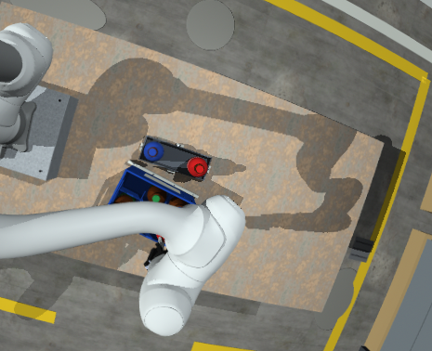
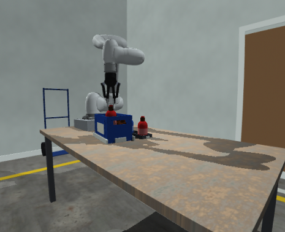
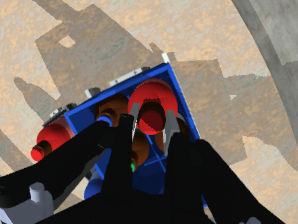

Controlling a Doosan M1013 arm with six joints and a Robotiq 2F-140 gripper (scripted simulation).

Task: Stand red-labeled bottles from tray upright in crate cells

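Right now my hand is 90 mm above the red bottle. From my hand the other things lie so: blue-capped bottle (260 mm to the left, 170 mm below, 110 mm behind); red-labeled bottle (240 mm to the left, 170 mm below, 60 mm ahead); blue crate (170 mm below, 80 mm behind, 60 mm to the left).
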